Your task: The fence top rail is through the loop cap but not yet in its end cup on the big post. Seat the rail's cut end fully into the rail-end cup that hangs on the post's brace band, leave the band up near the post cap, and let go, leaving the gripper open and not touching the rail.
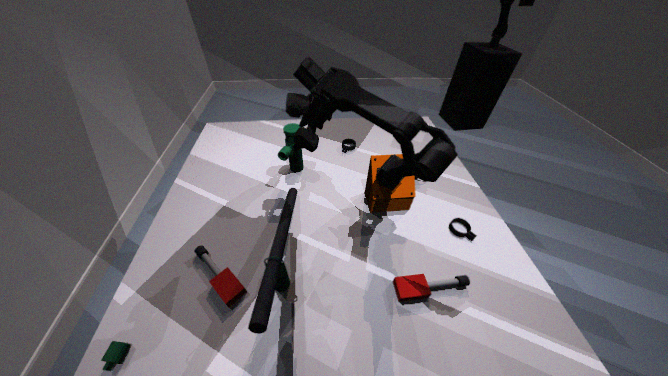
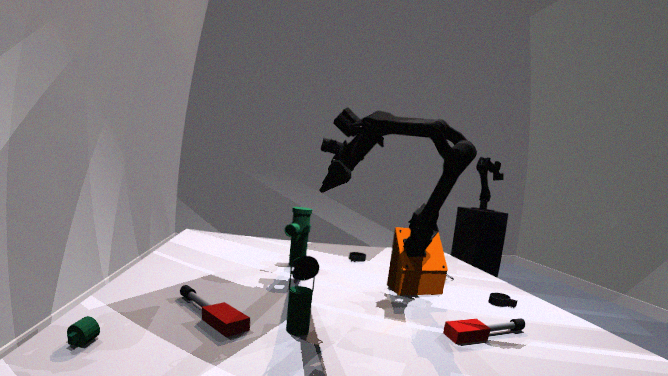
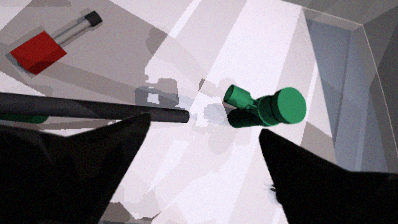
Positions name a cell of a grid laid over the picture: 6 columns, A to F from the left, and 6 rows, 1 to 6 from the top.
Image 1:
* gripper: C3
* dark top rail: C6
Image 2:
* gripper: C3
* short green post: C5
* big green post: C4
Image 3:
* gripper: D4
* big green post: E3
